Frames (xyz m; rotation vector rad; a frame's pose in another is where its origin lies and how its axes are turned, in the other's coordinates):
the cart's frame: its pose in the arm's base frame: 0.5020 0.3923 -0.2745 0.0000 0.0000 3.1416
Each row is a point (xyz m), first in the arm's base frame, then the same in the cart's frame.
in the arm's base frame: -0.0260 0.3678 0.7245
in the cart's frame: 0.5280 0.0245 0.9990
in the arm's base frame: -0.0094 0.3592 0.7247
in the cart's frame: 0.5114 0.0331 0.9992
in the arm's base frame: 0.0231 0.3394 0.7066
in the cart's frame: 0.4789 0.0529 0.9811
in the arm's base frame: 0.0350 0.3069 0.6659
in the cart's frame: 0.4670 0.0854 0.9404
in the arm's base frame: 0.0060 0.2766 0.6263
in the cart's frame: 0.4960 0.1157 0.9008
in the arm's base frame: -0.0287 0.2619 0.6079
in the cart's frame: 0.5307 0.1304 0.8824
